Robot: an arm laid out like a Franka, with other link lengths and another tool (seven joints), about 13 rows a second.
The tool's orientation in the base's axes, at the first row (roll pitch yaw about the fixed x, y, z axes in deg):
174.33, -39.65, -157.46
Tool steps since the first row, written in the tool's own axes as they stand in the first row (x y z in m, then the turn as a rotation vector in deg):
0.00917, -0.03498, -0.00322, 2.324, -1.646, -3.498
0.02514, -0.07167, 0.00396, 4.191, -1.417, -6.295
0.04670, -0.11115, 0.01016, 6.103, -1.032, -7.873
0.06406, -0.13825, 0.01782, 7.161, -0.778, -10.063
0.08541, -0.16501, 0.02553, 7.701, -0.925, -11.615
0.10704, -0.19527, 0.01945, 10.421, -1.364, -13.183
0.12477, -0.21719, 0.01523, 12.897, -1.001, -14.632
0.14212, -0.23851, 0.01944, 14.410, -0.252, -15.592
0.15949, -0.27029, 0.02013, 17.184, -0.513, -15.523
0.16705, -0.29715, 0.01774, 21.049, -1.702, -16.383
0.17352, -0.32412, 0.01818, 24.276, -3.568, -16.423
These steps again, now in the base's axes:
0.00680, -0.03521, 0.00566, 1.063, -1.706, 4.038
0.00282, -0.07563, 0.00756, 1.408, -1.616, 7.390
-0.00363, -0.12017, 0.01356, 0.909, -1.577, 9.848
-0.01200, -0.15202, 0.01671, 1.442, -1.316, 12.220
-0.02334, -0.18474, 0.02239, 2.074, -1.378, 13.743
-0.02515, -0.21874, 0.03855, 1.261, -2.357, 16.647
-0.02804, -0.24401, 0.05142, 0.287, -2.524, 19.364
-0.03611, -0.26988, 0.05765, -0.431, -2.118, 21.122
-0.03862, -0.30509, 0.06579, -2.363, -3.194, 22.820
-0.03383, -0.33229, 0.07040, -4.190, -5.325, 25.854
-0.02998, -0.35971, 0.07214, -5.857, -8.032, 27.802

